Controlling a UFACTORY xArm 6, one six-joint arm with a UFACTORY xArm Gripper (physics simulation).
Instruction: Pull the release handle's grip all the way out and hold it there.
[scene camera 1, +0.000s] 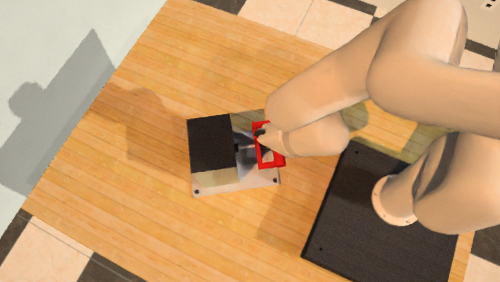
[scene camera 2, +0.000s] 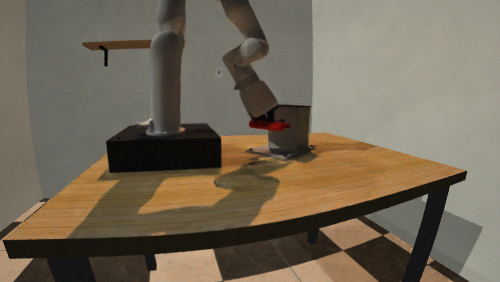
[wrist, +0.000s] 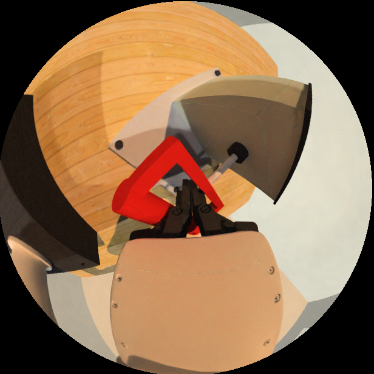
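The release handle's red rectangular grip (scene camera 1: 272, 164) (scene camera 2: 270, 126) (wrist: 150, 170) stands out level from the grey box housing with a black top (scene camera 1: 212, 145) (scene camera 2: 296, 125) (wrist: 250, 117). A length of grey rod (scene camera 1: 246, 147) (wrist: 223, 168) shows between the grip's inner bar and the black collar on the housing. My gripper (scene camera 1: 260, 133) (scene camera 2: 267, 119) (wrist: 190, 188) is shut with nothing between its fingers. In the wrist view the fingertips reach into the opening of the red frame, between its outer and inner bars. Whether they touch the outer bar is hidden behind the fingers.
The housing stands on a light base plate (scene camera 1: 257, 183) (wrist: 150, 120) on the wooden table (scene camera 1: 150, 220) (scene camera 2: 350, 165) (wrist: 130, 65). The arm's black pedestal (scene camera 1: 325, 220) (scene camera 2: 165, 156) (wrist: 45, 200) is on the grip's outer side. A wall shelf (scene camera 2: 120, 45) hangs behind.
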